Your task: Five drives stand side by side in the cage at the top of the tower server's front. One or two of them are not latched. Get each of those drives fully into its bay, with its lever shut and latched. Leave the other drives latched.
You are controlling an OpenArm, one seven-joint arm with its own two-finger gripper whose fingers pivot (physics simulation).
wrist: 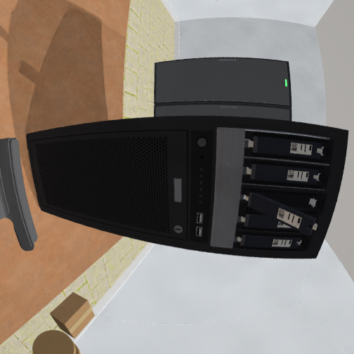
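Note:
The tower server (107,180) lies sideways in the wrist view, its drive cage (336,165) at the right. Five drives are stacked down the picture. The first drive (272,146), second drive (270,173) and fifth drive (260,242) have levers lying flat. The third drive's lever (267,210) is swung out at an angle, its free end over the fourth drive (254,221), whose lever is partly hidden but looks flat. The third drive's pale catch (313,202) is exposed; its depth is hard to tell. One finger of my open gripper (19,200) shows at the left edge, away from the server.
A dark box-shaped unit (220,82) with a green light stands behind the server. A grey strip (228,187) borders the cage. A brown box (72,314) and a round brown object (54,344) are at the lower left. An orange-brown surface (40,265) lies on the left.

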